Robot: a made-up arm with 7 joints.
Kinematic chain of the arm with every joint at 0, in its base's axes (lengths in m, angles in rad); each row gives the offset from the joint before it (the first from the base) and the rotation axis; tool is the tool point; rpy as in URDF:
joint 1: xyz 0 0 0.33 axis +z
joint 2: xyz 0 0 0 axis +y
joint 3: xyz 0 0 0.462 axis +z
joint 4: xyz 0.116 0 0 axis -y
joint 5: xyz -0.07 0 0.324 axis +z
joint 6: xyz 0 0 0 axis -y
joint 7: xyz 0.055 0 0 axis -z
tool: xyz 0 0 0 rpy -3.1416 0 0
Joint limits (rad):
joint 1: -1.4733..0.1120
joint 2: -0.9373..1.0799
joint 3: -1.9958..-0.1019
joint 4: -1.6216..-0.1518
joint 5: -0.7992..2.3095
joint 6: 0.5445..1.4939
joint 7: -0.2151..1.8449
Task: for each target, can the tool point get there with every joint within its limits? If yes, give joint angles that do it. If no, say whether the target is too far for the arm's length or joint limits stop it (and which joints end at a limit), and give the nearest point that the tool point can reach.
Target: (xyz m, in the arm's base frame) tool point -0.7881 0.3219 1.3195
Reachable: no: too far | nearest point -0.5206 0.2126 0.9836 | short by 0.443 m
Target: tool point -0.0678 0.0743 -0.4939
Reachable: no: joint limits stop it (at a limit: joint 1, joint 2, joint 3, joint 4, joint 6) | nearest point 0.6334 0.0307 0.1381 | short by 0.945 m
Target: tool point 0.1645 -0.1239 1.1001
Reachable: yes | joints -0.1072 -0.3036 -0.3289 -1.0622 0.9251 0.8511 -0.0314
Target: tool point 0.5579 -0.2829 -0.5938
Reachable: no: too far | nearest point 0.5897 -0.2990 0.1293 | short by 0.724 m
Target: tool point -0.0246 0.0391 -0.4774
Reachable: no: joint limits stop it (at a limit: joint 1, joint 2, joint 3, joint 4, joint 6) | nearest point 0.6332 0.0291 0.1381 | short by 0.901 m
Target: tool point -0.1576 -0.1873 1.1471
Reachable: yes | joints -0.0922 -0.4409 -0.7864 -0.6835 1.5960 1.2868 1.2995
